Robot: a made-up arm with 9 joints.
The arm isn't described. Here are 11 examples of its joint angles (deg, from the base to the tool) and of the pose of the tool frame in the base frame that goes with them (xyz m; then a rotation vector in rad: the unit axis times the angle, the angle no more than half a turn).
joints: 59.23 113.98 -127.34 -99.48 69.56 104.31 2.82 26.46 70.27
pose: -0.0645 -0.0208 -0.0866 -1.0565 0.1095 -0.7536
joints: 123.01 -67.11 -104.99 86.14 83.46 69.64 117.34 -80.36 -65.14
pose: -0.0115 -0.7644 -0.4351 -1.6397 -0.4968 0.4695
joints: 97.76 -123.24 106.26 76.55 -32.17 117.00 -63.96 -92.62 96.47
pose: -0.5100 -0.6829 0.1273 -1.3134 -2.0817 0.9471
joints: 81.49 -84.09 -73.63 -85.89 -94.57 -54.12 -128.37 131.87 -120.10
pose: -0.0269 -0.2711 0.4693 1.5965 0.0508 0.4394
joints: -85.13 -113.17 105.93 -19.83 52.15 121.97 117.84 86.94 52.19
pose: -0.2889 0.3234 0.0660 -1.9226 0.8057 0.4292
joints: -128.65 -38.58 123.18 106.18 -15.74 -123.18 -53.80 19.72 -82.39
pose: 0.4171 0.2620 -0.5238 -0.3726 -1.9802 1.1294
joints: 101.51 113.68 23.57 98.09 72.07 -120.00 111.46 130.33 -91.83
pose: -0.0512 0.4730 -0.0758 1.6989 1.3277 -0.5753
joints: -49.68 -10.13 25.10 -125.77 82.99 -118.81 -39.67 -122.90 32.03
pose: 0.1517 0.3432 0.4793 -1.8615 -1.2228 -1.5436
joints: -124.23 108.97 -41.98 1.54 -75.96 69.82 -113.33 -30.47 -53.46
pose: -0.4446 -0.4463 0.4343 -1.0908 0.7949 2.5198
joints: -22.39 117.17 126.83 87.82 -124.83 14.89 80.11 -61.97 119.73
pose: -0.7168 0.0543 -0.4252 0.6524 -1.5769 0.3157
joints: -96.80 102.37 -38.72 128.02 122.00 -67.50 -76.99 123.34 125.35
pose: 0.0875 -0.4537 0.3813 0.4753 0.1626 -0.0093
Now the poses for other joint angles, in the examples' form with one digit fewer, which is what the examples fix.
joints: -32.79 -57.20 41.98 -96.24 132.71 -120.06 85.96 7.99 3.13
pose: -0.225 0.391 0.584 1.112 -0.275 0.492
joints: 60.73 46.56 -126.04 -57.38 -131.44 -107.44 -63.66 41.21 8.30
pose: 0.277 -0.136 0.380 0.567 0.693 1.499
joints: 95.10 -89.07 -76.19 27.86 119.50 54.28 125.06 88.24 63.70
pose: -0.371 -0.653 0.253 0.315 -2.344 0.261
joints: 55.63 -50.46 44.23 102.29 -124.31 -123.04 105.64 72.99 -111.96
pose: 0.213 -0.326 0.723 -1.472 -0.981 1.399
